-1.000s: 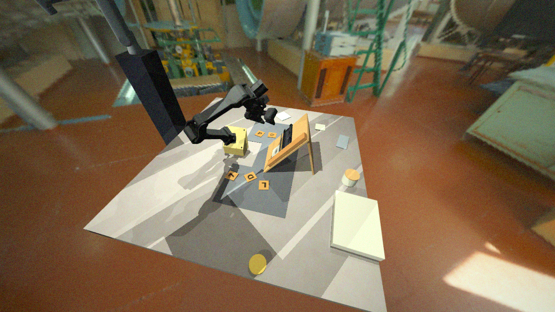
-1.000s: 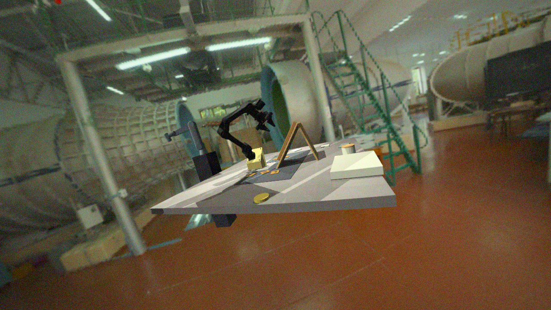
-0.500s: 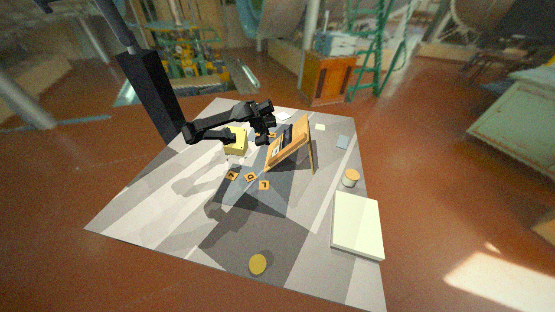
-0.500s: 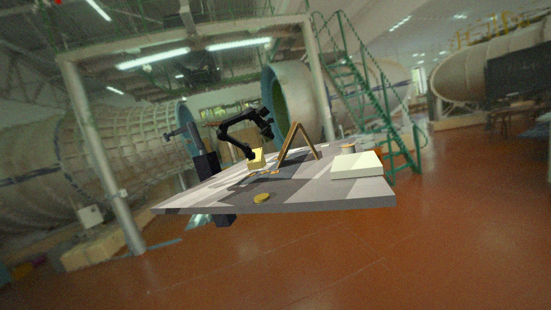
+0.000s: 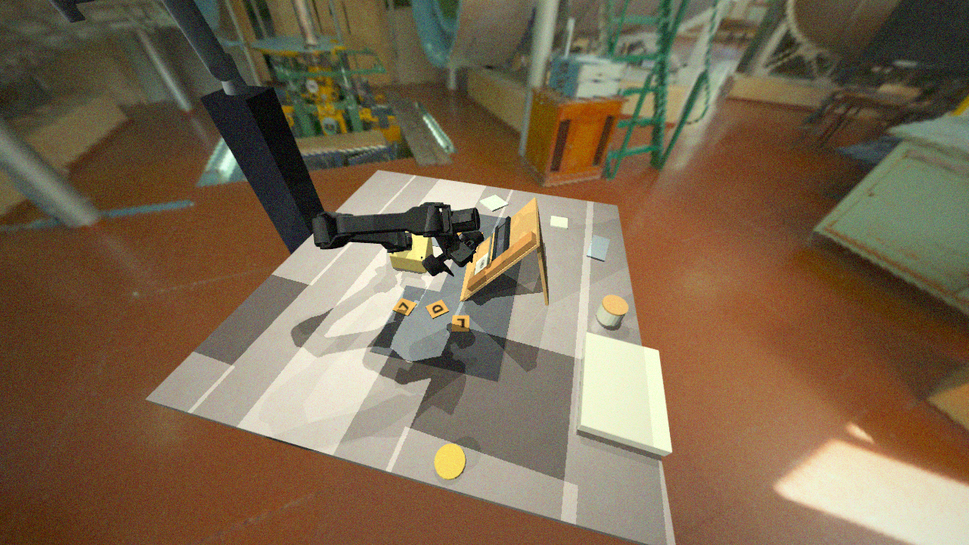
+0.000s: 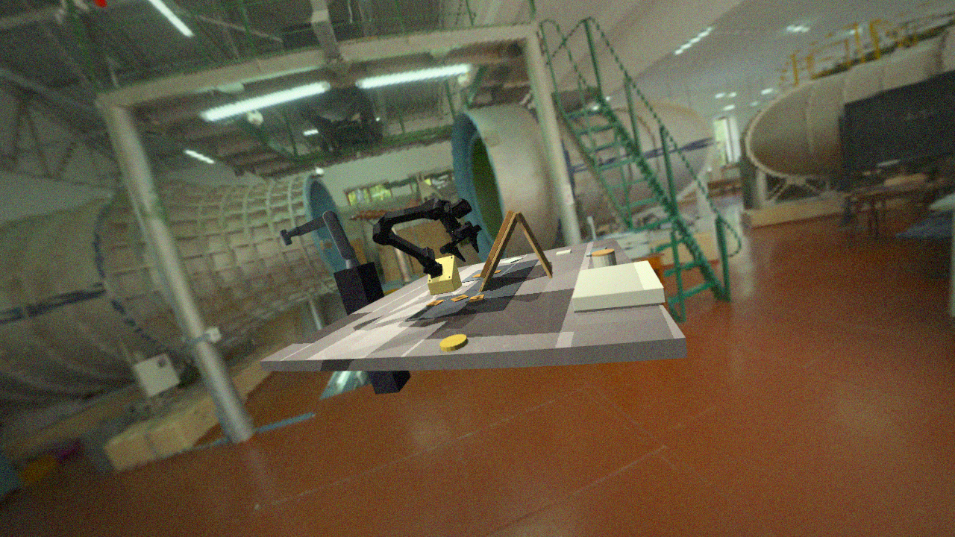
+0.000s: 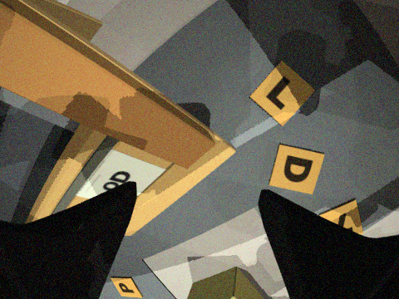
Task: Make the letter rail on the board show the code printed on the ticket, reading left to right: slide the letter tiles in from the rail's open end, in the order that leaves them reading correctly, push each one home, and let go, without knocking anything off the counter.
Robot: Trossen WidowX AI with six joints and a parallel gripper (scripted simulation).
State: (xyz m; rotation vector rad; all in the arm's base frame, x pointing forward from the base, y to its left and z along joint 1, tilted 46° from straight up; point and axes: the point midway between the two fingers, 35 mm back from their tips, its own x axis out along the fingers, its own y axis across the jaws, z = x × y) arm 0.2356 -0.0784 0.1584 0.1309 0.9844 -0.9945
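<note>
My gripper tip is 6 cm short of the white ticket, 10 cm to the right of it and 7 cm above it. Also, from my gripper tip: mat (4 cm behind, 14 cm to the left, 15 cm below); cream block (47 cm ahead, 27 cm to the right, 13 cm below); yellow disc (3 cm ahead, 48 cm to the right, 14 cm below).
</note>
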